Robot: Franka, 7 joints.
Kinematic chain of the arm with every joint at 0, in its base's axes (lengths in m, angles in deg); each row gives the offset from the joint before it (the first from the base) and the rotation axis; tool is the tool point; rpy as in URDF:
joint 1: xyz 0 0 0.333 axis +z
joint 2: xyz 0 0 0 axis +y
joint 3: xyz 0 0 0.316 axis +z
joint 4: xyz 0.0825 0 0 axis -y
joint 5: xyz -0.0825 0 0.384 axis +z
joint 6: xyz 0 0 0 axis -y
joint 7: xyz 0.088 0 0 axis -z
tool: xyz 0 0 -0.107 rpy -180 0 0
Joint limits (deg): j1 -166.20..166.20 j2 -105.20..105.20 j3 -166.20..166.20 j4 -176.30..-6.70 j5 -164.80..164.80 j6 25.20..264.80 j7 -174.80..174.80
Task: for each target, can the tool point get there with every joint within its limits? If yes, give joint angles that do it. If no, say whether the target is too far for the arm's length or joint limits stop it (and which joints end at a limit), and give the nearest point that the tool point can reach.
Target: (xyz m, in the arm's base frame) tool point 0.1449 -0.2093 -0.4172
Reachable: no: joint limits stop it (at a limit: joint 2) | nearest point 0.1465 -0.2116 -0.3601 | short by 0.057 m
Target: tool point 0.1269 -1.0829 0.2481
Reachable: no: too far | nearest point 0.0995 -0.8495 0.2664 | short by 0.236 m
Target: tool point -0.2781 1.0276 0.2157
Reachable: no: too far | nearest point -0.2228 0.8231 0.2390 | short by 0.213 m
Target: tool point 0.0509 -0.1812 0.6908
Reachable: yes | joints -130.94 -81.95 11.48 -142.90 54.60 94.99 13.47
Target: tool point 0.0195 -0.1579 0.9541
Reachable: yes | joints 14.92 -44.06 -38.52 -81.31 -85.88 240.80 81.39
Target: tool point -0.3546 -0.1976 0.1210
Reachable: yes | joints -13.52 -45.67 -132.02 -123.03 -41.41 74.80 122.66
